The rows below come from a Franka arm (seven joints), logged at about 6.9 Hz.
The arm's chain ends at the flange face. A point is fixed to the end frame.
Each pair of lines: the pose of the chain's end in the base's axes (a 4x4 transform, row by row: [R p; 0 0 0 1], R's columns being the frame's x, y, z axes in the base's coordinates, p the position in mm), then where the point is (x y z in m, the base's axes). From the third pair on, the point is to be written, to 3 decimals.
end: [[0.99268 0.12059 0.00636 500.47], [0.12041 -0.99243 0.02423 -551.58], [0.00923 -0.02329 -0.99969 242.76], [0 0 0 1]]
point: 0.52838 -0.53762 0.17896
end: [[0.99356 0.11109 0.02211 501.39], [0.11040 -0.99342 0.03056 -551.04], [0.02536 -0.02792 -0.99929 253.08], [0 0 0 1]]
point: 0.53043 -0.53695 0.18981
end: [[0.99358 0.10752 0.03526 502.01], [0.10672 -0.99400 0.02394 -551.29], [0.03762 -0.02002 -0.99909 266.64], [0 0 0 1]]
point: 0.532 -0.538 0.204
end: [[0.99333 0.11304 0.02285 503.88], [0.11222 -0.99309 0.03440 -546.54], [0.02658 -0.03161 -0.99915 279.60], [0 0 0 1]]
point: 0.533 -0.532 0.216
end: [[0.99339 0.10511 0.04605 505.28], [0.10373 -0.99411 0.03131 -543.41], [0.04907 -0.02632 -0.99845 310.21], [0 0 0 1]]
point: 0.536 -0.529 0.248
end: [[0.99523 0.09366 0.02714 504.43], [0.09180 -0.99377 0.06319 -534.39], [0.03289 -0.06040 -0.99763 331.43], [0 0 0 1]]
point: 0.534 -0.519 0.269
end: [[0.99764 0.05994 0.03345 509.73], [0.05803 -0.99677 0.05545 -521.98], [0.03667 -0.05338 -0.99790 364.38], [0 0 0 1]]
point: 0.540 -0.508 0.302
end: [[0.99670 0.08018 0.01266 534.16], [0.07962 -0.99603 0.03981 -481.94], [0.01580 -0.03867 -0.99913 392.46], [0 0 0 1]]
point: 0.563 -0.468 0.329
